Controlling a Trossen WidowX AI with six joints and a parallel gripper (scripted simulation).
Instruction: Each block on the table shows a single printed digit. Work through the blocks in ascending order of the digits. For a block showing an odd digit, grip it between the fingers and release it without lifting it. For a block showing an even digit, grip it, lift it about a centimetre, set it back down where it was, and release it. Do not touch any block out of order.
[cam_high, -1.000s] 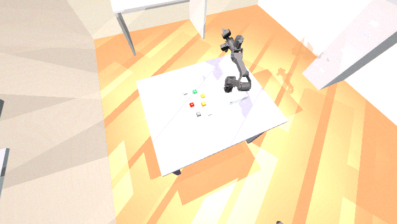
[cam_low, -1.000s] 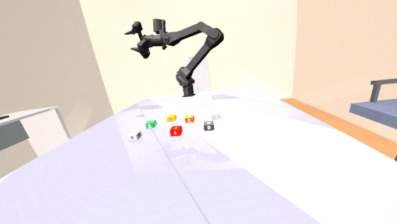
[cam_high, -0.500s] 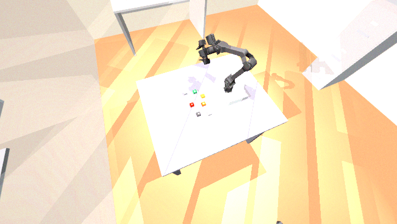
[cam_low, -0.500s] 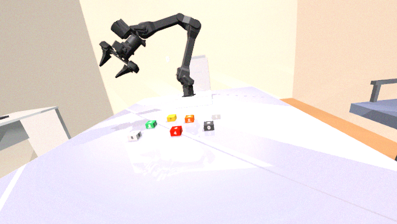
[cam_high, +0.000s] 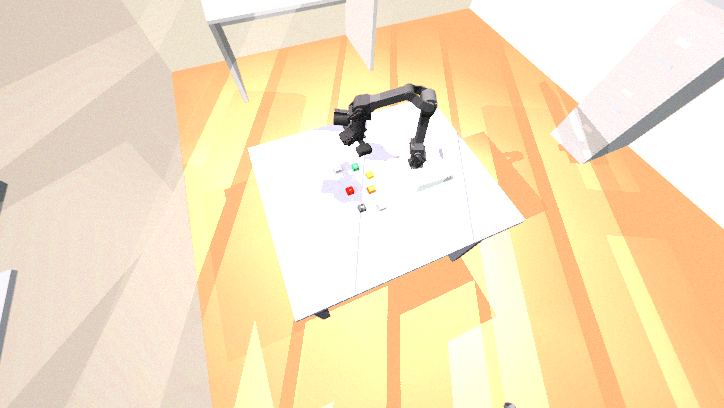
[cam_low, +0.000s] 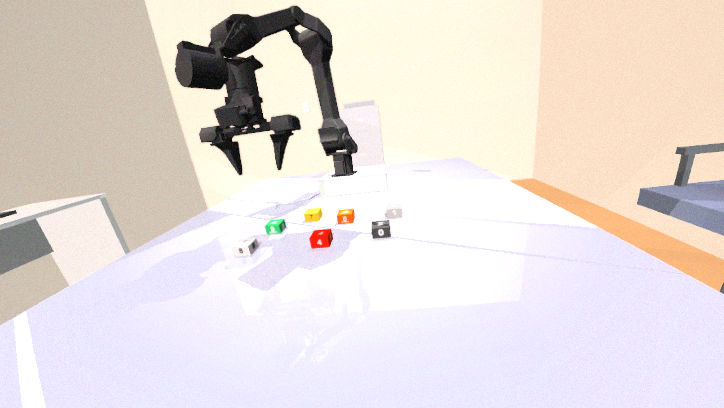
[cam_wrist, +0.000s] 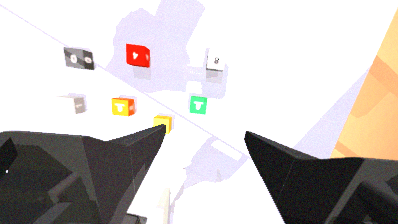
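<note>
The dark grey block is 20 mm ahead of my gripper tip, 240 mm to the left of it and 120 mm below it. From my gripper tip the other things lie so: white block: 90 mm ahead, 120 mm below; yellow block: 60 mm behind, 70 mm to the left, 120 mm below; green block: 10 mm ahead, 10 mm to the left, 120 mm below.
</note>
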